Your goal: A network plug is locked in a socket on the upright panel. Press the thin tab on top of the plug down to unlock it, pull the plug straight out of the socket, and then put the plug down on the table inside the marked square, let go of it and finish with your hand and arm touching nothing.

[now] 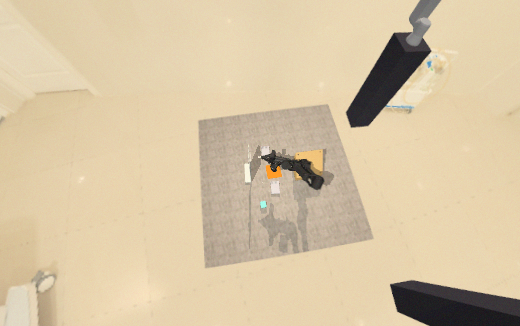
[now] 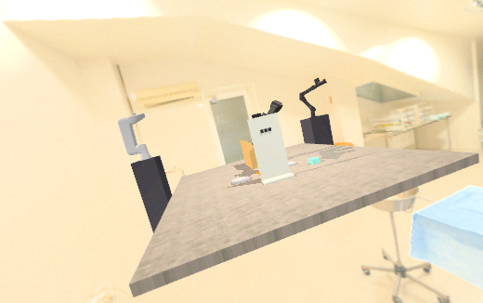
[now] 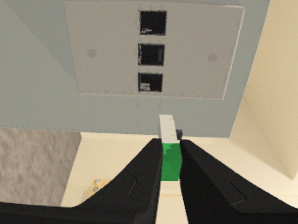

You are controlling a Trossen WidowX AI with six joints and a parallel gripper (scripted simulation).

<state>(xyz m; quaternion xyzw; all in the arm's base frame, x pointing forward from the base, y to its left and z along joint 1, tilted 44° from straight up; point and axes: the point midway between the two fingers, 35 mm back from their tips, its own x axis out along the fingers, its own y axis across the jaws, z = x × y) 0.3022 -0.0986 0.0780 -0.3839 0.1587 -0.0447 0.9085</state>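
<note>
Now: the orange marked square 280 mm below my gripper tip, 110 mm behind it and 10 mm to the left of it. From my gripper tip the other things lie so: network plug (right at my gripper tip); then teal block (290 mm to the left, 270 mm below, 20 mm ahead); then grey panel (120 mm below, 90 mm ahead, 10 mm to the left).
</note>
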